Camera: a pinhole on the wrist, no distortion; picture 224 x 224 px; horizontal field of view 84.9 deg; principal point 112.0 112.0 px. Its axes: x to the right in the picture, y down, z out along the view. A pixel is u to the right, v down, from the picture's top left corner.
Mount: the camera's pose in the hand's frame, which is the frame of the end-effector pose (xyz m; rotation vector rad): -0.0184 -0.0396 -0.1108 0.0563 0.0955 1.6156
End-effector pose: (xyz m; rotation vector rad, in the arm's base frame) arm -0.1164 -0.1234 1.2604 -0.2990 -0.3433 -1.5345
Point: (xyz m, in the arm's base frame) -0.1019 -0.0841 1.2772
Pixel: 157 131
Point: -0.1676 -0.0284 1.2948
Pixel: 105 163
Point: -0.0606 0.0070 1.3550
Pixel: 161 153
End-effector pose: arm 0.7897 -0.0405 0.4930 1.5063 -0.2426 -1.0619
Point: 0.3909 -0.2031 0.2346
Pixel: 28 120
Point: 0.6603 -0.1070 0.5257
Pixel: 125 135
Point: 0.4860 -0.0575 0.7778
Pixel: 171 216
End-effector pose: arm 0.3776 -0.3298 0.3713 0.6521 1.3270 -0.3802
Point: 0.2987 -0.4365 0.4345
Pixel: 32 204
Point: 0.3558 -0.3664 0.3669
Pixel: 106 109
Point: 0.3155 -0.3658 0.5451
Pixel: outside the picture
